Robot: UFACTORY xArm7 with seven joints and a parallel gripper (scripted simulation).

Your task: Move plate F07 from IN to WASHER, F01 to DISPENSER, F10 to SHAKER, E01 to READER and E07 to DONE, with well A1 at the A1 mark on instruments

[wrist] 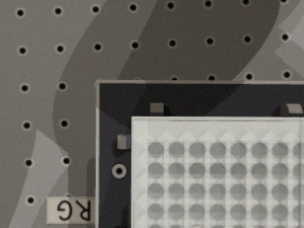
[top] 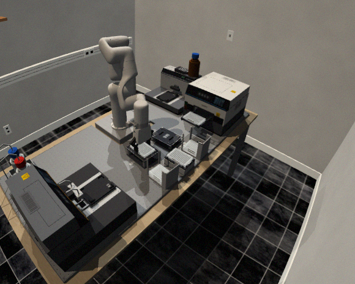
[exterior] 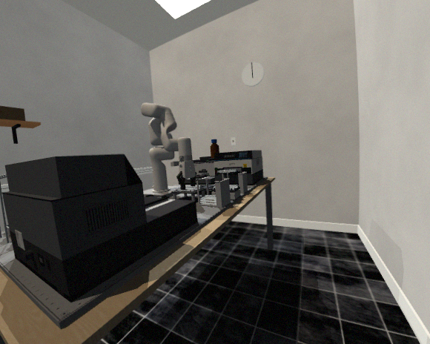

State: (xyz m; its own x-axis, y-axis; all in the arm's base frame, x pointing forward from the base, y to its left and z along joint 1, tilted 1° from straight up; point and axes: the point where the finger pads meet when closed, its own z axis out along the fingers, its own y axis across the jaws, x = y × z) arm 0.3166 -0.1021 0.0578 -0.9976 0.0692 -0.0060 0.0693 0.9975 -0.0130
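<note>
Right now my hand is 20 mm above the regrip nest RG. The rest, counted from my hand: nest N6: 210 mm to the left, 40 mm below, 10 mm ahead; DONE label: 250 mm to the left, 110 mm ahead, 80 mm below; RG label: 80 mm to the right, 80 mm below, 10 mm behind.
</note>
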